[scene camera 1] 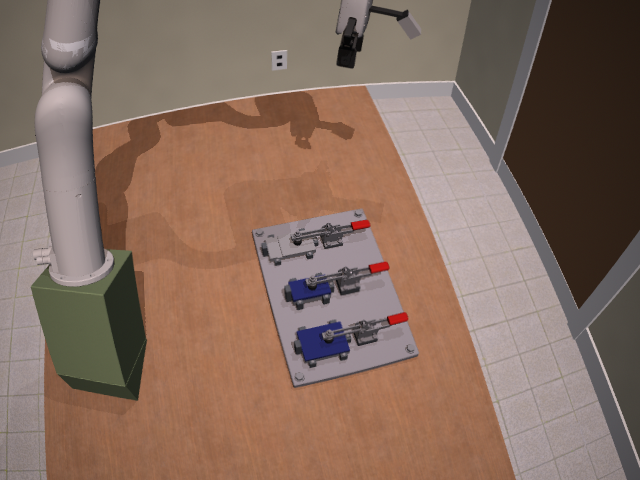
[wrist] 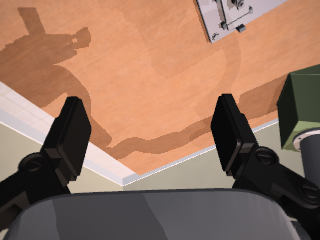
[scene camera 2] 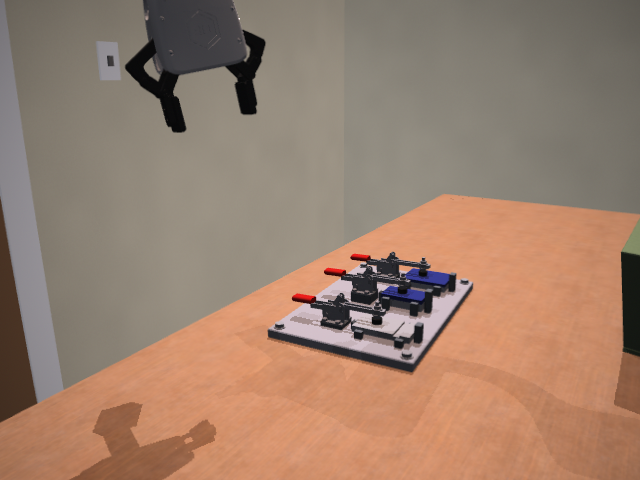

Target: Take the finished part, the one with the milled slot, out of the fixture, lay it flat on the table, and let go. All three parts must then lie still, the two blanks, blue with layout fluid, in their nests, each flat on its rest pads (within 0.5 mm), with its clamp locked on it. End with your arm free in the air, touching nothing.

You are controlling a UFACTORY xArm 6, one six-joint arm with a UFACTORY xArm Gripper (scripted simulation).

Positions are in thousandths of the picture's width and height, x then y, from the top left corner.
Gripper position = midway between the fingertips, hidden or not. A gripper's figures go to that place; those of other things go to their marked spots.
Labels:
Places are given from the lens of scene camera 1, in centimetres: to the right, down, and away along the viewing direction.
my gripper (scene camera 1: 546,122): 6, -34, 93
grey finished part (scene camera 1: 441,514): -7, 1, 104
grey fixture plate (scene camera 1: 590,624): 11, 11, 99

